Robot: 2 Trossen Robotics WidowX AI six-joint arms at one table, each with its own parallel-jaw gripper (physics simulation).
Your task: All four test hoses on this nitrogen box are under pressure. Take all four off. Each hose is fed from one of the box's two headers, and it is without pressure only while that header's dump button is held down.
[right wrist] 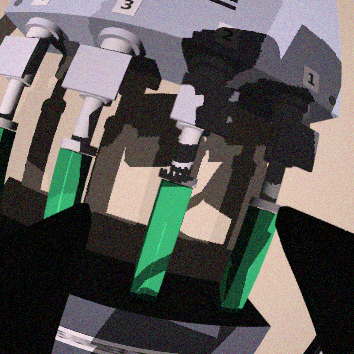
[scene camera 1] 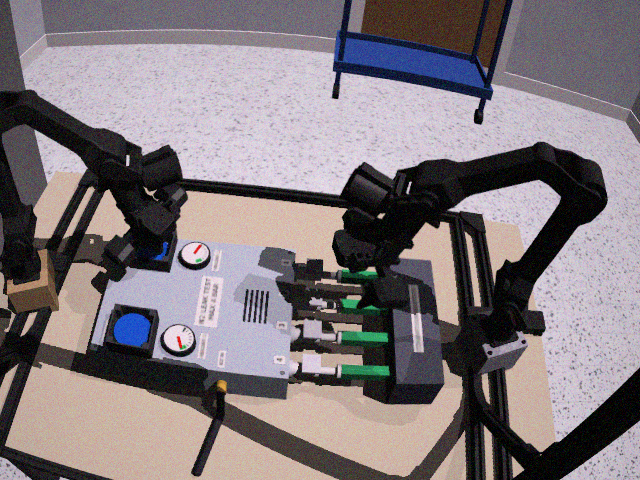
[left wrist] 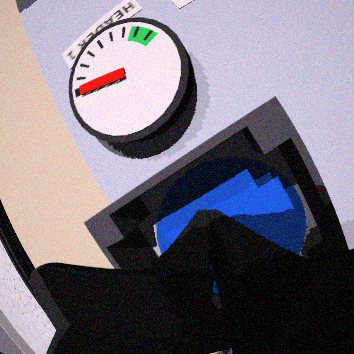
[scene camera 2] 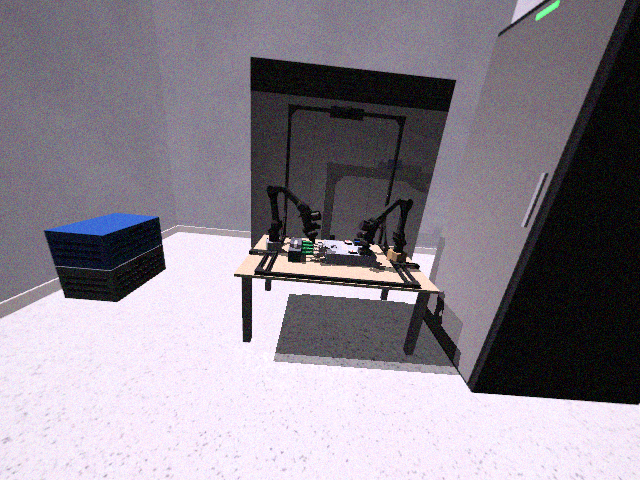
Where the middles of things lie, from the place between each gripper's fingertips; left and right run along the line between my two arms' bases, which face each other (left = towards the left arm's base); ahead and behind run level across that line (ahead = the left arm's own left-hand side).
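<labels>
From the dark manifold block (scene camera 1: 415,354), my left hand is 480 mm to the left of it, 80 mm past it and 40 mm above it.
That same dark manifold block has my right hand 12 cm to the left of it, 7 cm above it and 3 cm past it. Going by its middle, the block is nearer to my right hand than to my left hand.
</labels>
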